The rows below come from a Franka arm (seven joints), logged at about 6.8 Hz.
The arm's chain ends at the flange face. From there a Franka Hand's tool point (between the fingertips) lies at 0.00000 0.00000 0.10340 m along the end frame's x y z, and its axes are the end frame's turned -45 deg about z.
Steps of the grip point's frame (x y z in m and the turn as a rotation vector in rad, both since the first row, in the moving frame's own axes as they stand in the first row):
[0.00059, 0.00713, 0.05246, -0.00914, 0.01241, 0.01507]
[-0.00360, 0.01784, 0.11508, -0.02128, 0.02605, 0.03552]
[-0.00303, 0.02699, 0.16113, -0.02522, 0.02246, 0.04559]
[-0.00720, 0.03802, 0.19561, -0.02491, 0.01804, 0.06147]
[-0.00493, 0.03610, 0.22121, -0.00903, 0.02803, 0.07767]
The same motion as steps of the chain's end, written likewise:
[0.00388, 0.00485, 0.05247, 0.00231, 0.01524, 0.01507]
[0.00660, 0.01545, 0.11514, 0.00337, 0.03347, 0.03552]
[0.01346, 0.02095, 0.16119, -0.00195, 0.03371, 0.04559]
[0.01867, 0.03138, 0.19566, -0.00486, 0.03037, 0.06147]
[0.01928, 0.03030, 0.22125, 0.01344, 0.02621, 0.07767]

